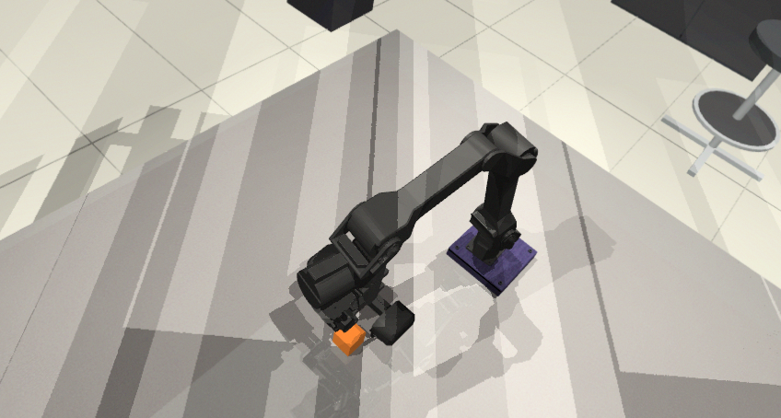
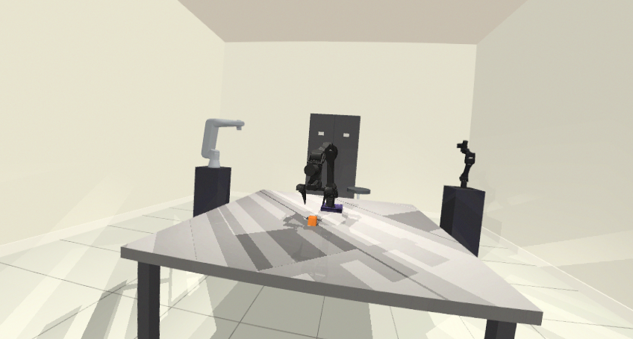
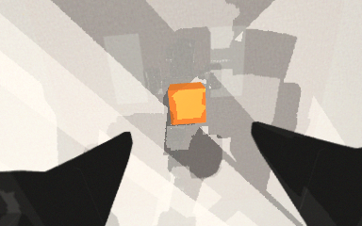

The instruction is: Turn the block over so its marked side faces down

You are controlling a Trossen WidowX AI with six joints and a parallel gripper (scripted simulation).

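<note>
My gripper tip is 1 cm past the orange block and 8 cm above it.
</note>
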